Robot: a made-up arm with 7 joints. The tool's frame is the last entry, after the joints.
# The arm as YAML. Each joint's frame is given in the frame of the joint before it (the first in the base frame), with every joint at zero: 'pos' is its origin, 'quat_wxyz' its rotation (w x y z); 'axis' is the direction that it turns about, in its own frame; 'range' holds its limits. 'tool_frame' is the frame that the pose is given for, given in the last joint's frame.
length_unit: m
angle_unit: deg
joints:
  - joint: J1
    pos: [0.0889, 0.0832, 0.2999]
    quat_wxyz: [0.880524, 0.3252, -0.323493, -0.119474]
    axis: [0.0, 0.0, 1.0]
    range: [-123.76, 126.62]
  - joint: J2
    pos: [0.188, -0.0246, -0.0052]
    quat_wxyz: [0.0, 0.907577, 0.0, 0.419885]
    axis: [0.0, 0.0, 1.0]
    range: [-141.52, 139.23]
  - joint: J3
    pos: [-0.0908, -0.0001, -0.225]
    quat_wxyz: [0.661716, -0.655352, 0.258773, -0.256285]
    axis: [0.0, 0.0, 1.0]
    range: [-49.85, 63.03]
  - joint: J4
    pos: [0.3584, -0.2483, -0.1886]
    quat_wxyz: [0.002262, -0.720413, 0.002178, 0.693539]
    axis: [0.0, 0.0, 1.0]
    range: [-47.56, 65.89]
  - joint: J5
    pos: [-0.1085, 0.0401, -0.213]
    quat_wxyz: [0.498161, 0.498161, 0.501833, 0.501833]
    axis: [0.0, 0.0, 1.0]
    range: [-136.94, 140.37]
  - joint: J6
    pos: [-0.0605, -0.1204, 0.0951]
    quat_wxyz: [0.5, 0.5, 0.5, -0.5]
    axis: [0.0, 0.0, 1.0]
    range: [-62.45, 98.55]
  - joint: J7
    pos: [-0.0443, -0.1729, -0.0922]
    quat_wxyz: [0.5, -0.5, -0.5, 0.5]
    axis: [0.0, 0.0, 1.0]
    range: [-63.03, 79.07]
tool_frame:
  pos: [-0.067, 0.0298, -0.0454]
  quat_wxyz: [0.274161, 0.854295, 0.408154, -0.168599]
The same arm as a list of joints. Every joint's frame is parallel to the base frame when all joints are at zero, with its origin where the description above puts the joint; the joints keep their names.
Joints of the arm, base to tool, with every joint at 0 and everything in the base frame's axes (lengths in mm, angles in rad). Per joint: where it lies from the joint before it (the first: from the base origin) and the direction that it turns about. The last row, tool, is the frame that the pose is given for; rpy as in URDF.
J1: offset 88.9 83.2 299.9 axis -0.647393 -0.495395 0.579194
J2: offset 146.7 -95.2 73.5 axis 1 0 0
J3: offset -225 59.1 -68.9 axis 0.0071 -0.999253 0.037998
J4: offset 244.6 203.9 352.5 axis 0 0 -1
J5: offset 40.9 -108.2 213 axis 0 1 0
J6: offset -60.5 95.1 120.4 axis 0 0 1
J7: offset -172.9 44.3 -92.2 axis 0 1 0
tool: offset -67 -45.4 -29.8 rpy 0.7058 0.6497 -0.6982
Joint limits (rad, base to tool): -2.16..2.2099 -2.47..2.43 -0.87..1.1001 -0.8301..1.15 -2.3901..2.4499 -1.09..1.72 -1.1001..1.38

